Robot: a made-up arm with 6 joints.
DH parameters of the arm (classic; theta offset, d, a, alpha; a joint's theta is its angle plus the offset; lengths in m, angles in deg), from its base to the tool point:
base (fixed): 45 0 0.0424 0
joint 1: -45 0.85 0 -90
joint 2: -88.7 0 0.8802 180
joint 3: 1.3 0.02 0.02 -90
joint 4: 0 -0.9 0.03 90
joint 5: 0 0.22 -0.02 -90
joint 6: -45 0 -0.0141 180
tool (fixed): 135 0.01 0 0
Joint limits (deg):
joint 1: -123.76..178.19
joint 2: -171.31..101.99
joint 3: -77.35..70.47
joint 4: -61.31..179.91
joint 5: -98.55..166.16
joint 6: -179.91..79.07
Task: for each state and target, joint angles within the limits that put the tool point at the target. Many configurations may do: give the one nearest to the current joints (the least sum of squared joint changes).
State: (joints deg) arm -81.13 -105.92 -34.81 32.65 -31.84 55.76
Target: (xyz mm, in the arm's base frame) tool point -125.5 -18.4 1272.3
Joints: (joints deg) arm -72.13 -82.04 -76.16 51.13 -30.76 54.41
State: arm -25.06 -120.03 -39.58 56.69 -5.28 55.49
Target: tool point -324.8 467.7 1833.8
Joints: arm -60.45 -84.60 -28.71 72.05 -3.11 55.72
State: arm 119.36 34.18 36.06 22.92 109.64 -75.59
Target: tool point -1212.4 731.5 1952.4
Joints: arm 157.12 44.12 64.68 35.60 106.17 -71.90
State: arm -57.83 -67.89 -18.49 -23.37 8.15 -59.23
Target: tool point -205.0 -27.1 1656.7
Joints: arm -50.31 -73.90 -34.71 -21.75 8.03 -59.74
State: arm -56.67 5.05 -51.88 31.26 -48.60 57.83
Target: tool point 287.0 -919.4 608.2
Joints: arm -62.95 46.11 -32.84 35.08 -47.07 58.44
